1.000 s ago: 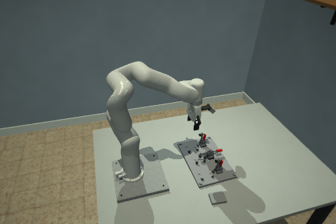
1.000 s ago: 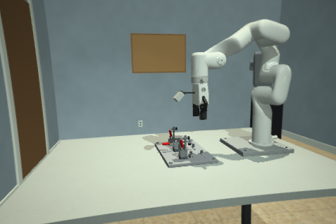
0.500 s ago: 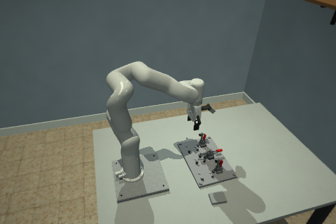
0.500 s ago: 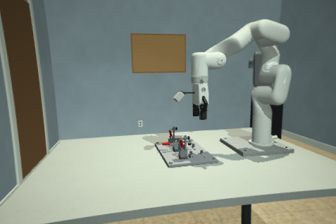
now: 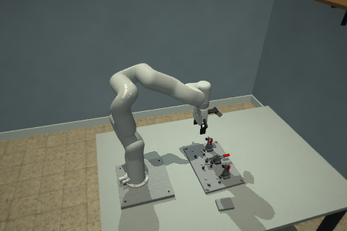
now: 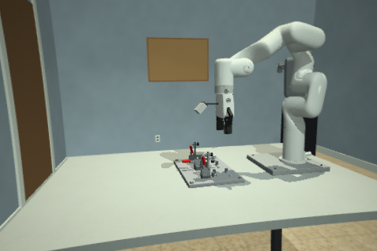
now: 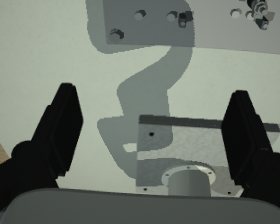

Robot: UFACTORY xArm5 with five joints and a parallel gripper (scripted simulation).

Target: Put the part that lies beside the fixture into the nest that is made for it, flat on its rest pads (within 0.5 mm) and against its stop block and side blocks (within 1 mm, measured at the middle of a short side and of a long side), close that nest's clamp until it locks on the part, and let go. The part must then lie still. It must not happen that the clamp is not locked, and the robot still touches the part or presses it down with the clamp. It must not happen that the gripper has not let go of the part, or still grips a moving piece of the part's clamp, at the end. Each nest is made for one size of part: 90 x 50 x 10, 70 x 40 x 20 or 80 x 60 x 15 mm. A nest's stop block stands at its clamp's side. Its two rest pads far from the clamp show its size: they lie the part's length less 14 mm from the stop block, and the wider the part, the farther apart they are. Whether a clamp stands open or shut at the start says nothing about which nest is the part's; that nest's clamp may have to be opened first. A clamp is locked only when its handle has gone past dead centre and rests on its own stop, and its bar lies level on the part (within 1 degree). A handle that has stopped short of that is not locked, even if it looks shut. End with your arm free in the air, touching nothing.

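My gripper is now 37 cm to the left of the grey part, 21 cm above it and 6 cm past it. The rest, counted from my hand: grey fixture plate 21 cm below, 12 cm to the right, 3 cm ahead.
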